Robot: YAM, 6 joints.
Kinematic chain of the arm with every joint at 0, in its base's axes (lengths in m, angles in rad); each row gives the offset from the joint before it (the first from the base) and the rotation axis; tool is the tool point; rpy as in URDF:
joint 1: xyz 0 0 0.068 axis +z
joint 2: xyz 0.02 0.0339 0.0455 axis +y
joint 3: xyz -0.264 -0.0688 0 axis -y
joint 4: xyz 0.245 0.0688 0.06 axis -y
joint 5: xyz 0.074 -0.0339 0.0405 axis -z
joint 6: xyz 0.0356 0 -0.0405 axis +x
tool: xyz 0 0 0 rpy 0 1.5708 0
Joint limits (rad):
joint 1: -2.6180..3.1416
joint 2: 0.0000..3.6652
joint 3: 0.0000..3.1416
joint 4: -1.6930..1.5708
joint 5: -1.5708..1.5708
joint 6: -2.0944..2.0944
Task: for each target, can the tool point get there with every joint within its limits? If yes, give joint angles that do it. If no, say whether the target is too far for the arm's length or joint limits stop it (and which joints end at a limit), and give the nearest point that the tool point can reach.
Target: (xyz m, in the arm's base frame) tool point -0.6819 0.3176 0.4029
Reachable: no: too far | nearest point -0.5457 0.2542 0.3435 | short by 0.162 m
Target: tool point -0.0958 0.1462 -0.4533
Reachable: no: joint limits stop it (at a limit: joint 2) | nearest point -0.1031 0.1573 -0.3752 | short by 0.079 m
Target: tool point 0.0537 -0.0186 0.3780
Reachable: yes | joints -0.1266 0.4217 0.3934 1.3174 0.3353 -0.3809
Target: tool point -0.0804 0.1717 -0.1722
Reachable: yes | joints 1.9056 2.9482 1.0056 -0.2145 -0.5815 0.8160
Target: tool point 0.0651 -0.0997 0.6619
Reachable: yes | joints -0.8015 1.2515 2.1545 -0.1655 0.6881 -0.7023
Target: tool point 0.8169 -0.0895 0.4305
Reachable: no: too far | nearest point 0.5984 -0.0656 0.3436 | short by 0.236 m
